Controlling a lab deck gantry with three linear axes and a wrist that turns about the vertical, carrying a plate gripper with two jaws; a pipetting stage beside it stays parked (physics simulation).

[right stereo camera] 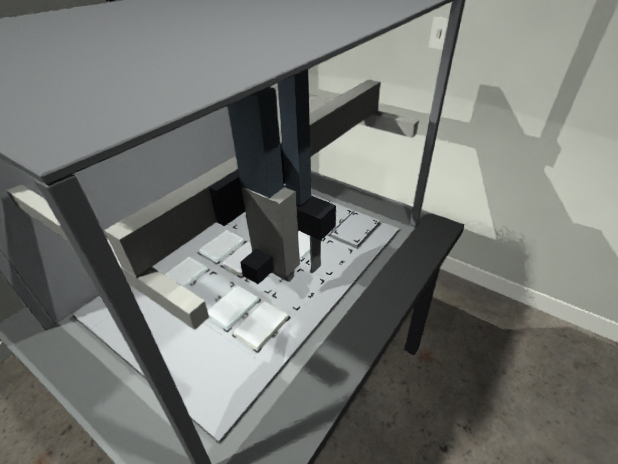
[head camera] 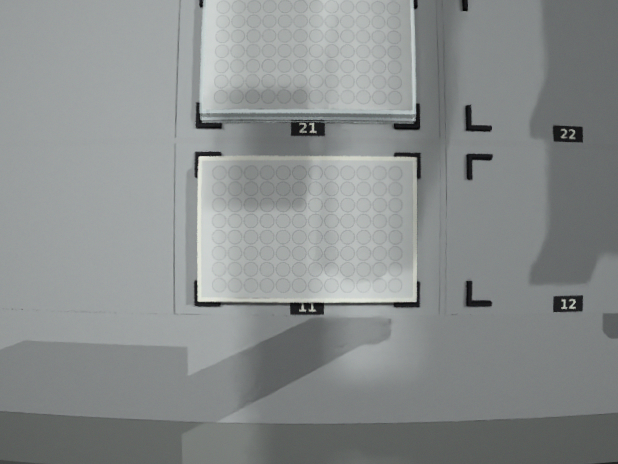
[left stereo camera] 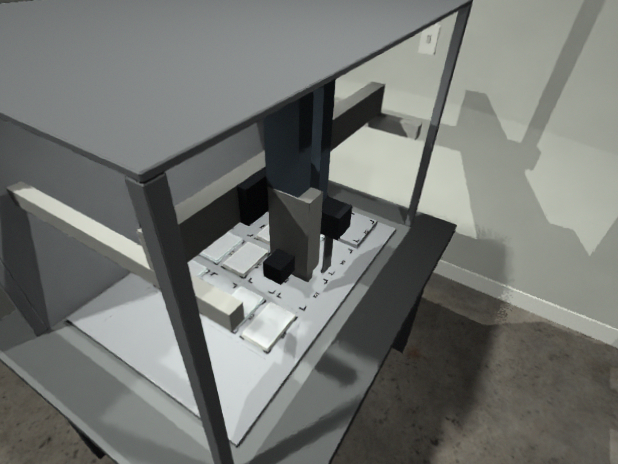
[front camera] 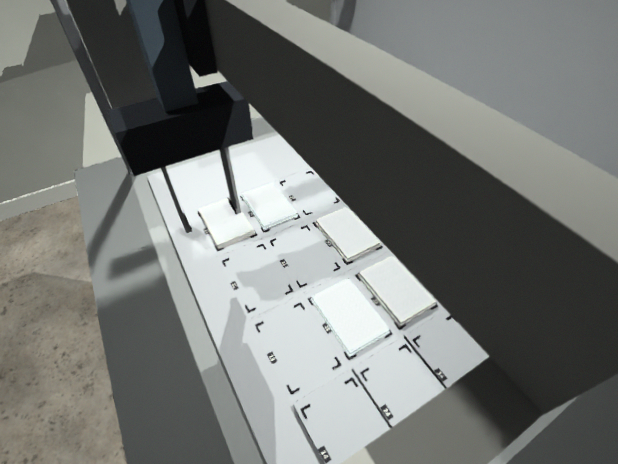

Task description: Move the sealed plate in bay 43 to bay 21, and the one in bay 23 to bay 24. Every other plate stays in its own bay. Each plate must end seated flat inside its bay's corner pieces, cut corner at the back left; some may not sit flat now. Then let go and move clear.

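Seen in the pictures: gripper, fingertip midpoint: (right stereo camera: 302,262) (front camera: 211,215); robot's base, origin of the base link: (right stereo camera: 257,351) (head camera: 200,300) (left stereo camera: 267,352) (front camera: 199,213).
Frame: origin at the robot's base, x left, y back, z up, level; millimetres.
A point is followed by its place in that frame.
A pale plate with bluish edges (front camera: 270,205) @(y -75, x 149, z 14 mm) (head camera: 308,55) @(y -64, x 142, z 14 mm) (left stereo camera: 248,300) @(y -96, x 138, z 15 mm) (right stereo camera: 235,306) @(y -65, x 139, z 14 mm) lies in bay 21, square to its visible corner pieces; its back edge is outside the head view. Another pale plate with bluish edges (front camera: 350,317) @(y -402, x 146, z 14 mm) lies in bay 23 in the front view and looks flat. Bay 24 (front camera: 386,412) @(y -556, x 103, z 15 mm) holds no plate. Bay 43 is hidden behind the beam in the front view. My gripper (front camera: 212,221) @(y -194, x -3, z 160 mm) hangs over the deck, its two jaws apart with nothing between them; one jaw overlaps the bay 11 plate in the front view. The jaws do not show in the head view.
Other plates stand in bay 11 (head camera: 307,230) @(y -64, x 42, z 14 mm) (front camera: 226,222) @(y -75, x 42, z 14 mm), bay 32 (front camera: 348,233) @(y -236, x 255, z 14 mm) and bay 33 (front camera: 398,290) @(y -401, x 254, z 14 mm). Two more (right stereo camera: 187,270) @(y -82, x 361, z 14 mm) (right stereo camera: 221,245) @(y -223, x 360, z 14 mm) lie at the back. The grey pipetting stage (left stereo camera: 295,232) (right stereo camera: 272,230) hangs beside the gripper. A dark beam (front camera: 400,175) crosses above the deck.
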